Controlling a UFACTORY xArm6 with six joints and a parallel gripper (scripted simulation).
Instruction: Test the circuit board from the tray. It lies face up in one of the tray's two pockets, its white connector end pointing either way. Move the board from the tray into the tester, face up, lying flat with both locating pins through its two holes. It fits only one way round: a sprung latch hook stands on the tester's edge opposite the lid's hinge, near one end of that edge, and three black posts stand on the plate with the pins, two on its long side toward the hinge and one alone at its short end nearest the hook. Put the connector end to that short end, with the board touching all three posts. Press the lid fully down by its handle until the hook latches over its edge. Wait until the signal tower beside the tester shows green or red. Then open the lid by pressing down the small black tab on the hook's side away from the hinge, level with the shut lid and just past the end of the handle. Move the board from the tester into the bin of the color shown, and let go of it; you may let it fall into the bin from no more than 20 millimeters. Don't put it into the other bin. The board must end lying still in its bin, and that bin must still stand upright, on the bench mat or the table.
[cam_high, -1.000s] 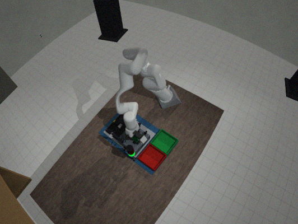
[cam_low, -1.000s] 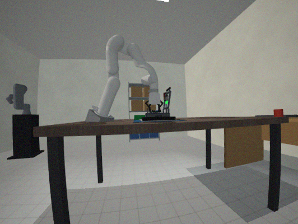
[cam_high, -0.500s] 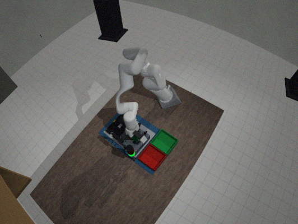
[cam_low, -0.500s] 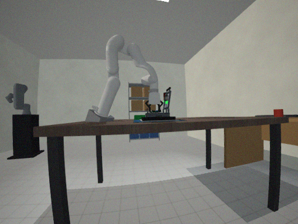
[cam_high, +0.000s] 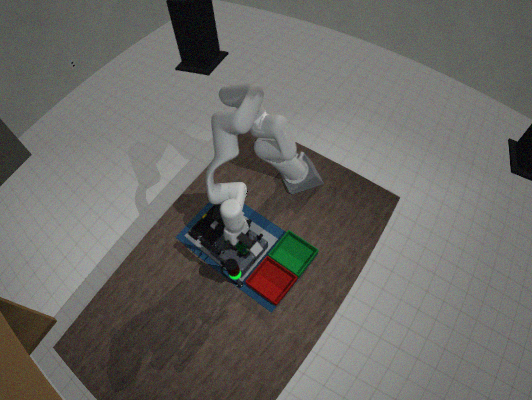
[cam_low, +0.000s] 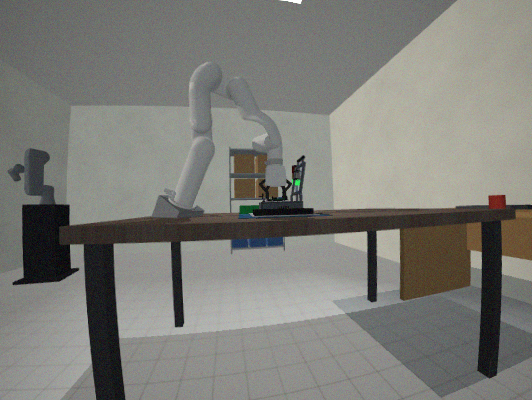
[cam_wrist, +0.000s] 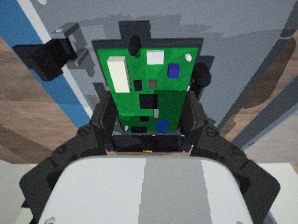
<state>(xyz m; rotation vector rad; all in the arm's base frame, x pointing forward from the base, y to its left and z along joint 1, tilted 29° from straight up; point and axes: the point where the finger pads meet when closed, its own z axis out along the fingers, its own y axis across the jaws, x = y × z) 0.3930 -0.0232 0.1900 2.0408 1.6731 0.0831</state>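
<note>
My hand is 1 cm short of the tester plate and 1 cm above it. Also, from my hand: tester lid: 11 cm ahead, 3 cm to the right, 10 cm above; black latch block: 4 cm behind, 7 cm to the left, 1 cm above; green circuit board: 1 cm below.
</note>
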